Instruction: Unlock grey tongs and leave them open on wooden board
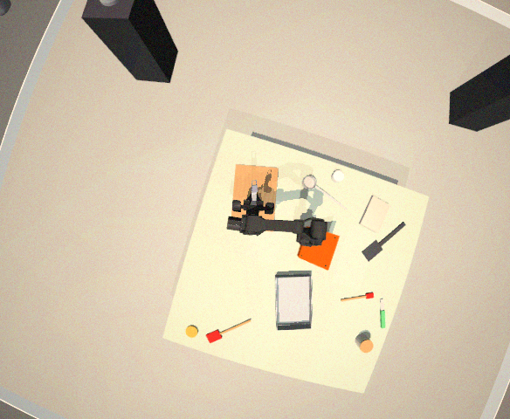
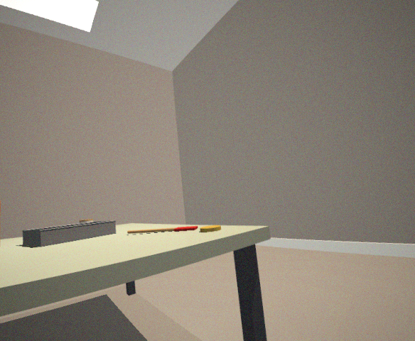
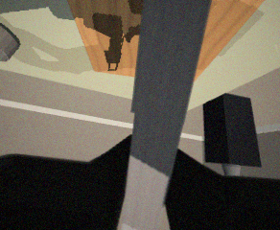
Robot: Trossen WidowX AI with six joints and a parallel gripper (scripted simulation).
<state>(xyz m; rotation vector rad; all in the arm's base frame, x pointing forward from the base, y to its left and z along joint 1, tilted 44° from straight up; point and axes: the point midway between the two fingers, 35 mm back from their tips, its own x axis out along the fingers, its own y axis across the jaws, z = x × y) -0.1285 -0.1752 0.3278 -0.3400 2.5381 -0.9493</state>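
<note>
Right now the wooden board is 1 cm ahead of my gripper tip and 18 cm below it. The rest, counted from my gripper tip: white block: 1 cm behind, 71 cm to the left, 17 cm below; then roasting tin: 55 cm ahead, 31 cm to the left, 16 cm below; then white disc: 19 cm behind, 45 cm to the left, 17 cm below.
</note>
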